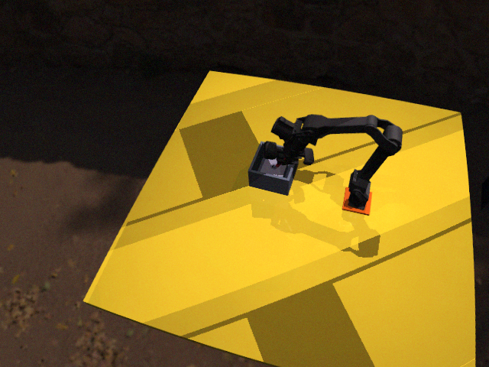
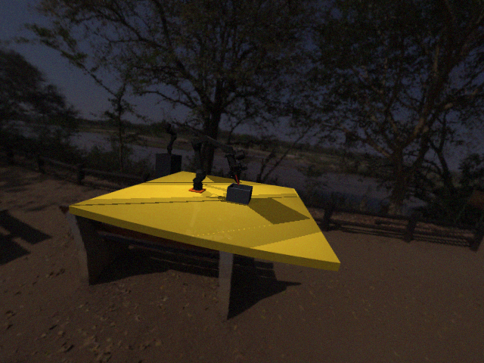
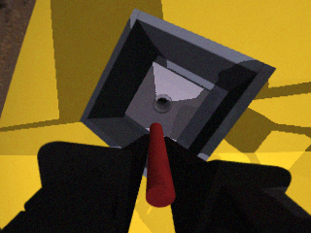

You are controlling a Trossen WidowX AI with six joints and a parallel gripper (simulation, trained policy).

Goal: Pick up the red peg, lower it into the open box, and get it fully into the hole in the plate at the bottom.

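Now: gripper tip 70 mm above the plate, 30 mm to the left of it and 30 mm short of it. Round my gripper tip: red peg (20 mm above, 10 mm behind); then grey box (90 mm below, 30 mm to the right, 30 mm ahead).
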